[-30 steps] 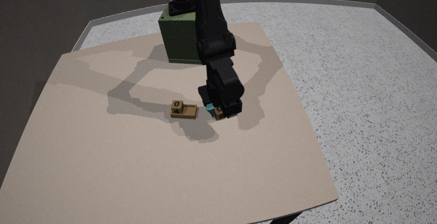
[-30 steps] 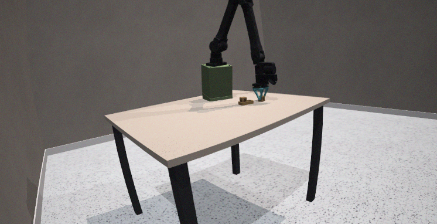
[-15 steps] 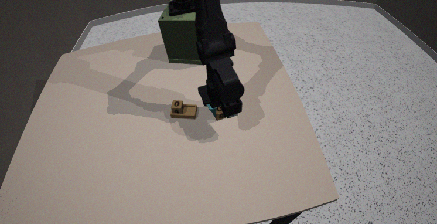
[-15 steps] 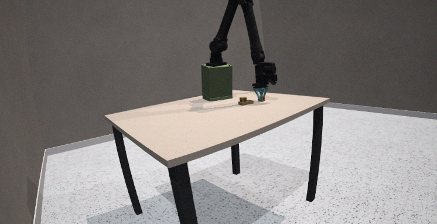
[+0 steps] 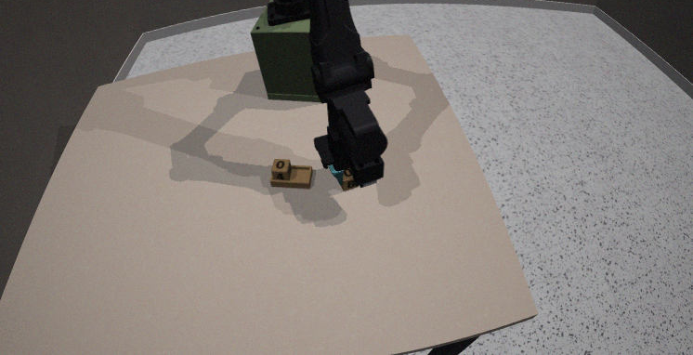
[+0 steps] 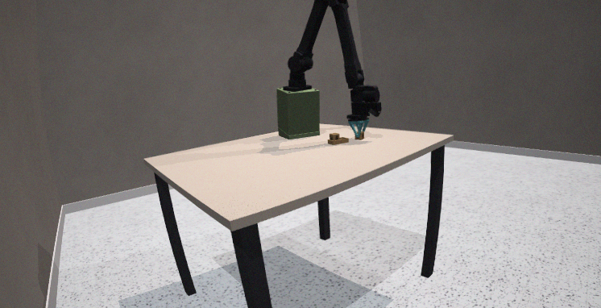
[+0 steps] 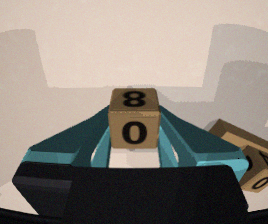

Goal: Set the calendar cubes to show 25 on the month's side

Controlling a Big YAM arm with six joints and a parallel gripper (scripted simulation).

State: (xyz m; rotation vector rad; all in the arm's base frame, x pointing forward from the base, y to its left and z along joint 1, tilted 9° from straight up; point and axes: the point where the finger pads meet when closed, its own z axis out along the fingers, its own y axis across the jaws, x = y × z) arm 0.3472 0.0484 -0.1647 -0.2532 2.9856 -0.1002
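The wooden tray lies 3 cm behind my hand, 11 cm to the right of it and 1 cm below it.
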